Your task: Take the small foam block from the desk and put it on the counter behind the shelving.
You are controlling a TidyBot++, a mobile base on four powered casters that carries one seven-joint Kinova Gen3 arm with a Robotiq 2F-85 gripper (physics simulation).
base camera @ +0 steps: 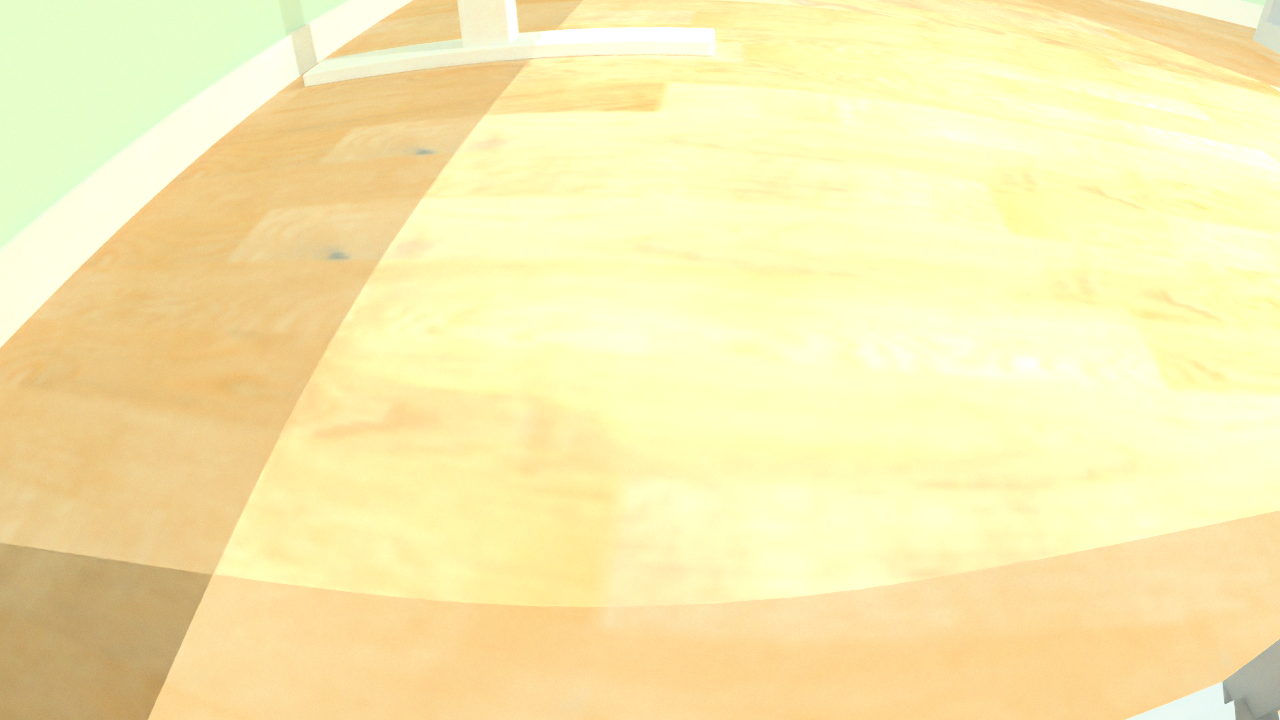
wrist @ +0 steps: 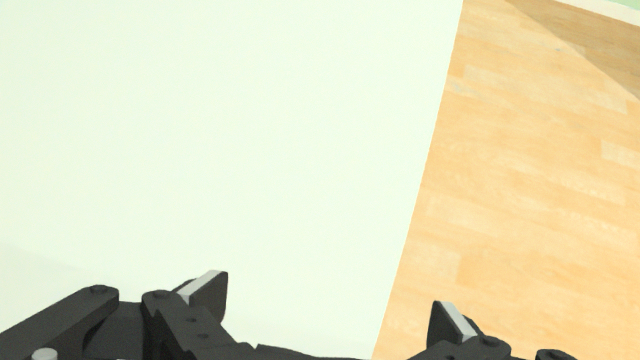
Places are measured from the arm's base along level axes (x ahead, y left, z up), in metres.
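Where they show: gripper, fingertip midpoint: (wrist: 326, 309).
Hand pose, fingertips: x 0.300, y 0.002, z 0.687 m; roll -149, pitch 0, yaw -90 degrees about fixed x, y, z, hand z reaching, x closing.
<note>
After its pixels a point has its place.
A broad pale white surface (wrist: 225, 125) {x 0.484, y 0.129, z 0.554 m}, which looks like the desk top, fills the left and middle of the wrist view, with its straight edge running down at the right. My gripper (wrist: 326, 309) {x 0.300, y 0.002, z 0.687 m} is open at the bottom of the wrist view, with nothing between its fingers. Its left finger shows against the pale surface and its right finger against the floor. The foam block, the shelving and the counter cannot be made out in either view.
Wooden floor (base camera: 716, 313) {x 0.539, y -0.075, z -0.396 m} (wrist: 525, 200) {x 0.987, y -0.681, z -0.396 m} lies beyond the pale edge. A white leg with a long foot (base camera: 617, 42) {x 1.171, y -0.038, z -0.374 m} stands at the upper left of the base view. A green wall (base camera: 116, 80) {x 0.958, y 0.661, z -0.215 m} with a pale skirting board runs along the left. Grey parts show at the right corners.
</note>
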